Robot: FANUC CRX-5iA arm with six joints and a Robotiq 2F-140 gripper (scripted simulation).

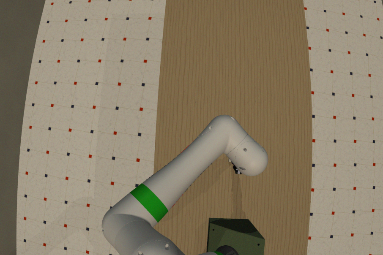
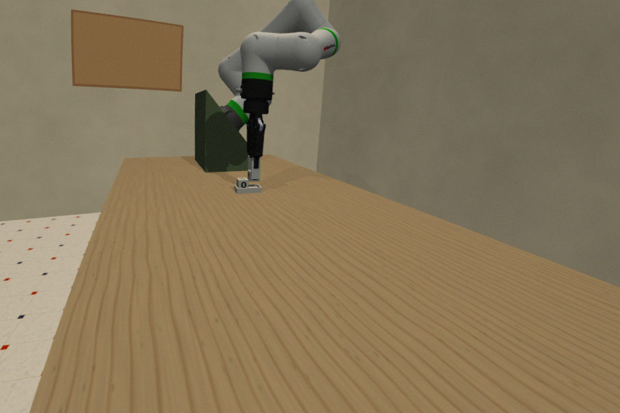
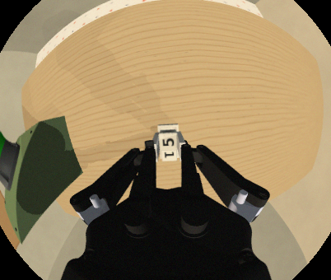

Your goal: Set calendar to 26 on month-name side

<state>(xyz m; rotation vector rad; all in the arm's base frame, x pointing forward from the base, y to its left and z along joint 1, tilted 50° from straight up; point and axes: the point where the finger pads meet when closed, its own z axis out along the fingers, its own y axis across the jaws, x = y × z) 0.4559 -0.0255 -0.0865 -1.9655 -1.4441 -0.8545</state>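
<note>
My gripper is now 70 mm above the calendar tray and 20 mm to the left of it.
</note>
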